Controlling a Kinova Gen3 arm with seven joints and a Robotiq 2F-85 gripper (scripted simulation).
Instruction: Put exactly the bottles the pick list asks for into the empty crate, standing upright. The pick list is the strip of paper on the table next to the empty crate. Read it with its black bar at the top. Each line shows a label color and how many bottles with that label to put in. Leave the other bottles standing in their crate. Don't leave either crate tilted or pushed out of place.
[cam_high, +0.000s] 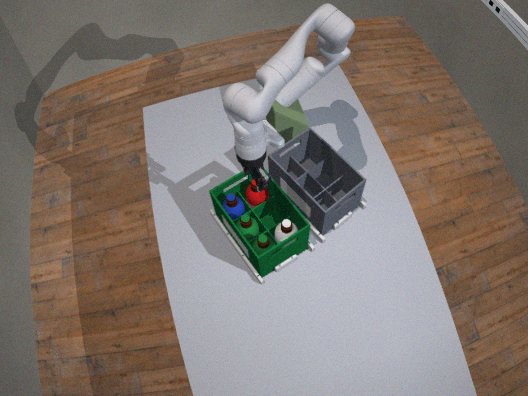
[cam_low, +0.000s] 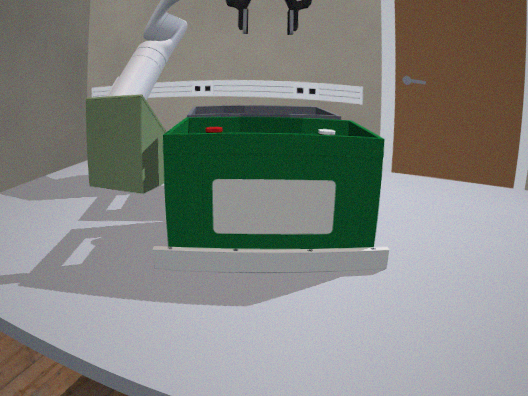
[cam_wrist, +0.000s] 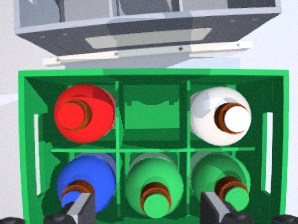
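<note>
Right now the blue-label bottle is 240 mm below my hand, 70 mm to the right of it and 50 mm behind it. The rest, counted from my hand: green crate (240 mm below, 10 mm ahead); white-label bottle (240 mm below, 80 mm to the left, 70 mm ahead); red-label bottle (240 mm below, 90 mm behind, 10 mm to the left).
</note>
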